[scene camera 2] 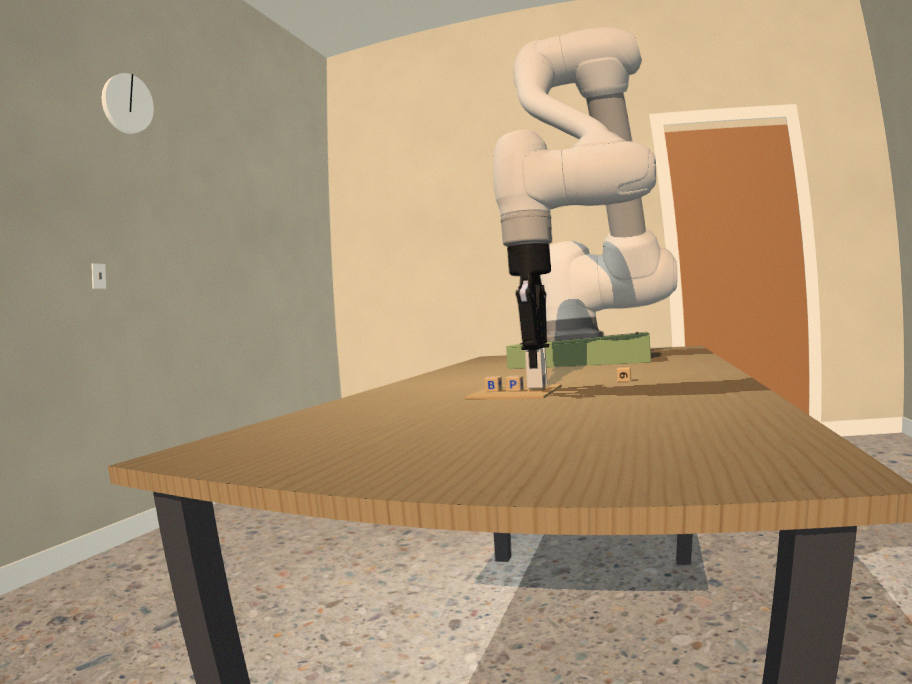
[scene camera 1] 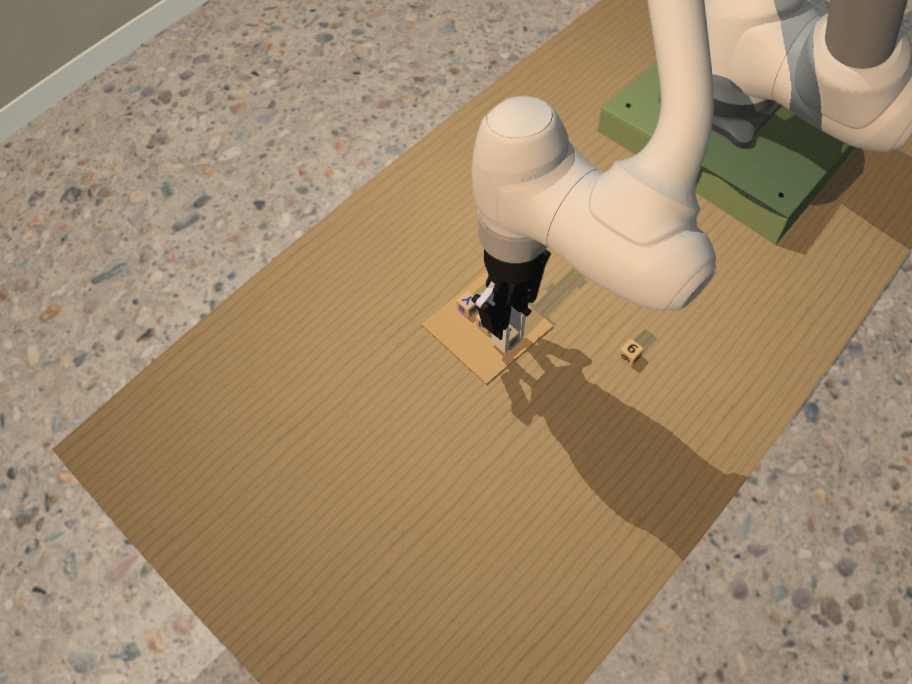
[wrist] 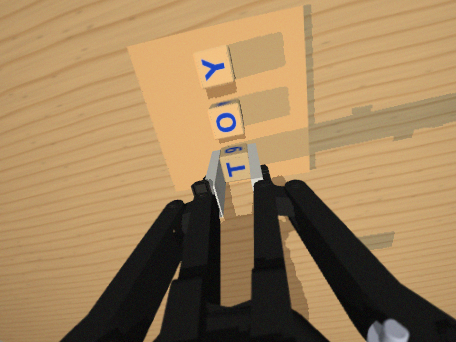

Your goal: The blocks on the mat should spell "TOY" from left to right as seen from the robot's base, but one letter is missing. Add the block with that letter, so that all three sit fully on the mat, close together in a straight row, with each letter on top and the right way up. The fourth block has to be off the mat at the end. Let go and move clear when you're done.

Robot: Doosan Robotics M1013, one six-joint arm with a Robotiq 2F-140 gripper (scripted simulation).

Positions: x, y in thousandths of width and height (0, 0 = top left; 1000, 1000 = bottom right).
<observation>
I see my gripper (scene camera 1: 556, 496), a Y block (wrist: 470, 194), a tan mat (scene camera 1: 505, 490) and an O block (wrist: 497, 352).
The tan mat also shows in scene camera 2 (scene camera 2: 576, 575) and in the wrist view (wrist: 589, 151). My gripper also shows in scene camera 2 (scene camera 2: 589, 565) and in the wrist view (wrist: 519, 469).
</observation>
